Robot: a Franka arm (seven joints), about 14 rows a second.
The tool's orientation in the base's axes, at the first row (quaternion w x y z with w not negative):
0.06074 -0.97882 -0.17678 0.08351
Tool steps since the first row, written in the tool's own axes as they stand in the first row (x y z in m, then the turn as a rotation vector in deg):
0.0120 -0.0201 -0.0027 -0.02 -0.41 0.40
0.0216 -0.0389 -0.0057 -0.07 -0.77 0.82
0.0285 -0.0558 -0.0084 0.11 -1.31 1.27
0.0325 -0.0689 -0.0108 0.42 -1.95 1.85
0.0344 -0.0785 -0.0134 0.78 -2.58 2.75
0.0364 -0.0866 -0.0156 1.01 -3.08 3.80
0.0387 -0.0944 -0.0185 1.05 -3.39 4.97
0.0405 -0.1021 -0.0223 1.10 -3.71 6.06
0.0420 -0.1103 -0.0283 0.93 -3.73 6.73
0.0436 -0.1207 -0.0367 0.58 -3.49 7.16
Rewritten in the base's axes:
0.0048 0.0227 0.0039 -0.23 0.41 -0.33
0.0079 0.0434 0.0083 -0.47 0.76 -0.68
0.0091 0.0613 0.0125 -0.57 1.37 -1.06
0.0089 0.0747 0.0162 -0.61 2.13 -1.58
0.0079 0.0841 0.0199 -0.65 2.92 -2.42
0.0074 0.0921 0.0230 -0.80 3.56 -3.41
0.0075 0.0999 0.0266 -1.09 3.97 -4.51
0.0072 0.1074 0.0312 -1.35 4.38 -5.54
0.0070 0.1150 0.0381 -1.64 4.40 -6.16
0.0065 0.1245 0.0476 -1.96 4.09 -6.57

